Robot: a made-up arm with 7 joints.
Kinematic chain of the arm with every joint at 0, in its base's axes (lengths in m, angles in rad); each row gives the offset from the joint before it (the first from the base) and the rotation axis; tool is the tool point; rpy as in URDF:
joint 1: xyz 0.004 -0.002 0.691 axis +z
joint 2: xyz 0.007 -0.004 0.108 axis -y
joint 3: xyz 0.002 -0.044 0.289 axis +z
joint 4: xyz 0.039 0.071 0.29 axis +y
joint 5: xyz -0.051 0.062 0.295 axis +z
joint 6: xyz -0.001 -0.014 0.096 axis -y
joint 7: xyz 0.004 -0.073 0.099 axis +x
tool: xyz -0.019 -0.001 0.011 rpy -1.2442 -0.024 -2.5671
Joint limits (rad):
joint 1: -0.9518..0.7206
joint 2: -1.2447..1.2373
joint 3: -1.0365..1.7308
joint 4: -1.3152..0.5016
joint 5: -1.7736..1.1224
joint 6: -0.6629..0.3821
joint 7: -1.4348..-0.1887
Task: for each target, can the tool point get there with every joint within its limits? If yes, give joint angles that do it. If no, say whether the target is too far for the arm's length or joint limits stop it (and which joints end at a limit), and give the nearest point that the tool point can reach.
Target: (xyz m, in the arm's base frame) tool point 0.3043 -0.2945 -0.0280
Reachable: no: joint limits stop it (at a limit: joint 1, joint 2, joint 4, joint 6, joint 7) | nearest point -0.3215 -0.6344 0.5619 | short by 0.925 m
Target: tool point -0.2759 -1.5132 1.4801
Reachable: no: too far | nearest point -0.3239 -0.8465 1.2536 | short by 0.706 m
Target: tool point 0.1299 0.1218 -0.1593
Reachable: no: joint limits stop it (at a limit: joint 1, joint 2, joint 4, joint 6, joint 7) | nearest point -0.3314 0.5862 0.5289 | short by 0.950 m
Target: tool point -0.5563 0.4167 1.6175
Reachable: yes | joints -0.6624 0.8391 -0.2592 0.1608 0.5001 -0.2871 -0.3928
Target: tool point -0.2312 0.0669 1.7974
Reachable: yes | joints -0.6793 -0.0690 0.6083 -0.4024 -1.2655 0.1072 -1.2669
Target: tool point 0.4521 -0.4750 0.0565
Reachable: no: joint limits stop it (at a limit: joint 2, joint 4, joint 5, joint 6, joint 7) | nearest point 0.7262 -0.7643 0.7813 | short by 0.827 m
